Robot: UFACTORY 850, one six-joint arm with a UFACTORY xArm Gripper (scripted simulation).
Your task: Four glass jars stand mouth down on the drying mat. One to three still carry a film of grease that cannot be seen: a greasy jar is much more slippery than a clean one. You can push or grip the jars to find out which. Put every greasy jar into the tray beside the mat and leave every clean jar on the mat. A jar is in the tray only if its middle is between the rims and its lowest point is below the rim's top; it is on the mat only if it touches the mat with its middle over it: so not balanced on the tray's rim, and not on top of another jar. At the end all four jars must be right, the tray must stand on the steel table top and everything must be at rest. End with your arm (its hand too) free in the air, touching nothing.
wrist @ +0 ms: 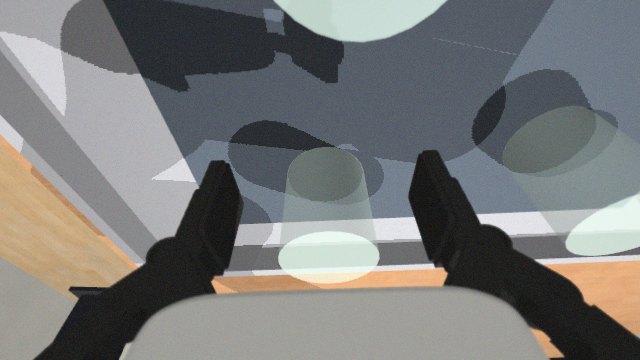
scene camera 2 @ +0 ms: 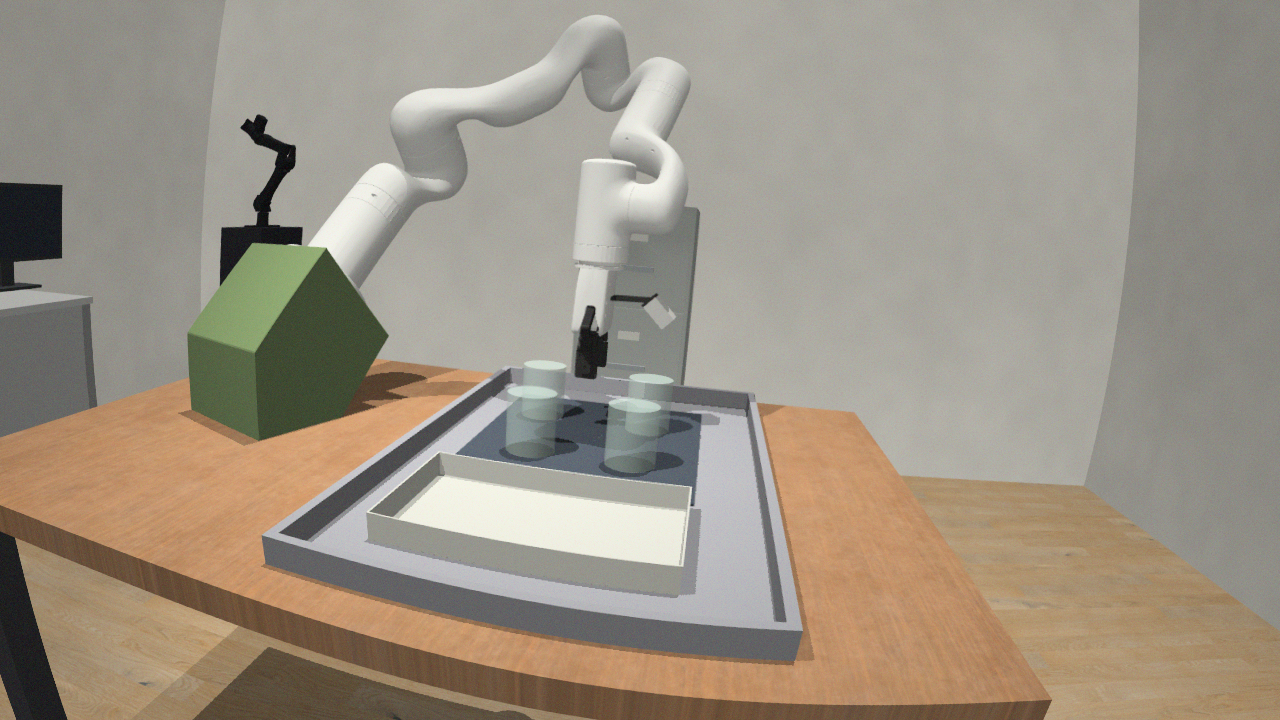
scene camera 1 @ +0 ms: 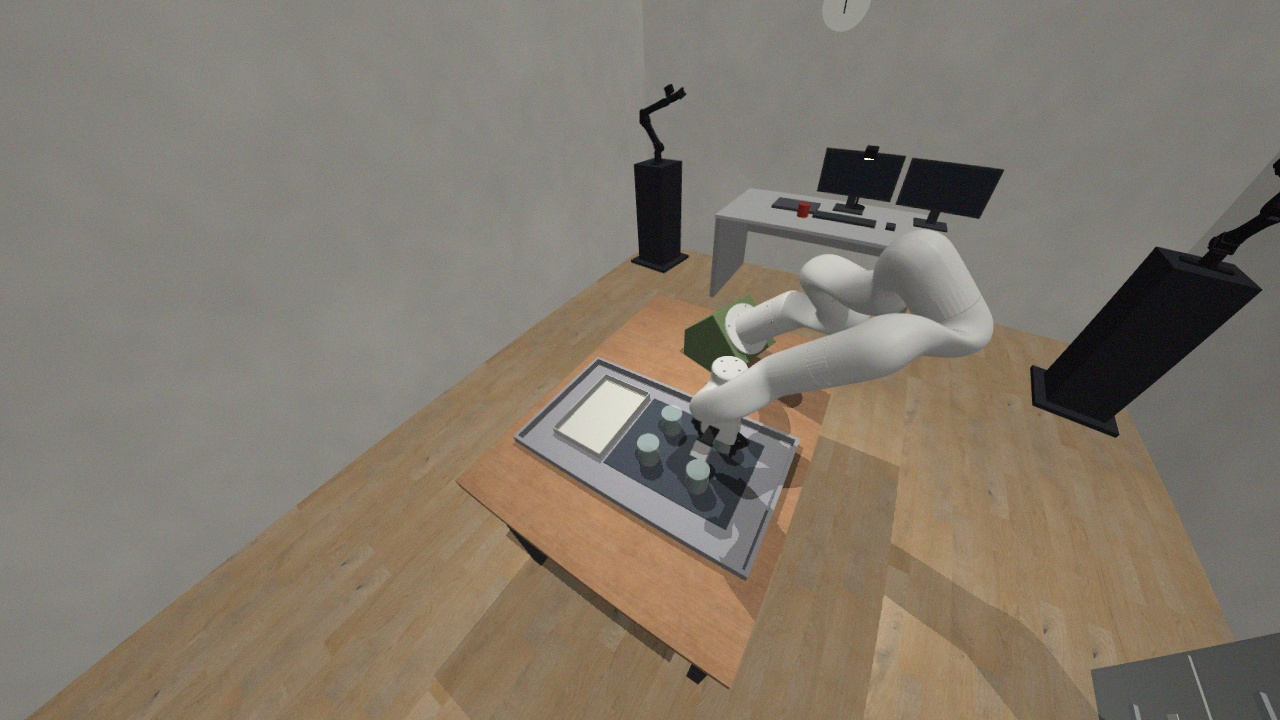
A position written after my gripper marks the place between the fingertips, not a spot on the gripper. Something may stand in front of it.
Note:
In view: my gripper (scene camera 2: 590, 371), a jar (scene camera 2: 548, 374), a jar (scene camera 2: 531, 411), a cream tray (scene camera 2: 603, 529) and a jar (scene camera 2: 632, 431).
The cream tray also shows in scene camera 1 (scene camera 1: 603, 413). My gripper shows as well in the wrist view (wrist: 324, 177) and in scene camera 1 (scene camera 1: 716, 447).

